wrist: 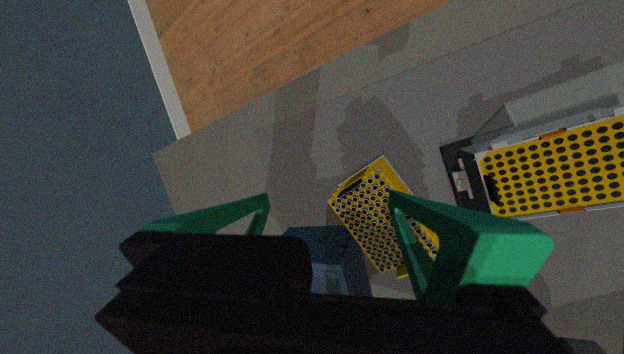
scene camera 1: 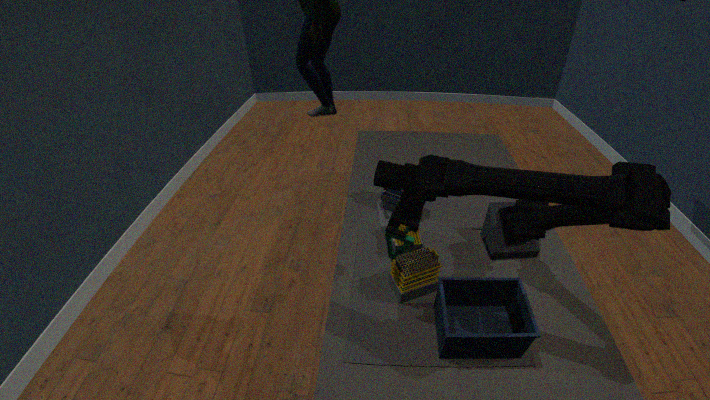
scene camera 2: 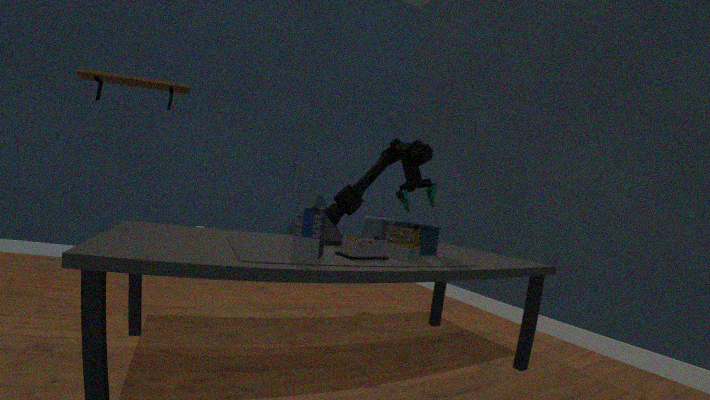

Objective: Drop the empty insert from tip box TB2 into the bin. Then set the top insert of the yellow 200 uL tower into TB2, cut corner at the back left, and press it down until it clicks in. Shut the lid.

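My gripper point(scene camera 1: 401, 242) point(scene camera 2: 421, 207) point(wrist: 325, 198) is open and empty, high above the table. In the wrist view the yellow 200 uL tower point(scene camera 1: 416, 270) point(scene camera 2: 407, 236) point(wrist: 367, 220) shows below the right finger, which covers part of it. Its stacked inserts are slightly askew, and the top one has grey rings in its holes. Tip box TB2 point(scene camera 2: 365, 248) stands beside the tower, its right end cut off in the wrist view. A yellow insert point(wrist: 565, 170) with dark holes sits in it. Its clear lid point(wrist: 560, 100) is open. The blue bin point(scene camera 1: 487, 336) point(scene camera 2: 430, 240) point(wrist: 320, 245) stands beside the tower.
A black holder point(wrist: 467, 190) surrounds the near end of TB2. A blue-and-clear stack point(scene camera 1: 391, 199) point(scene camera 2: 309, 222) stands beyond TB2 from the bin. The arm's base point(scene camera 1: 512, 245) is on the table's other side. A person point(scene camera 1: 320, 55) stands behind the table.
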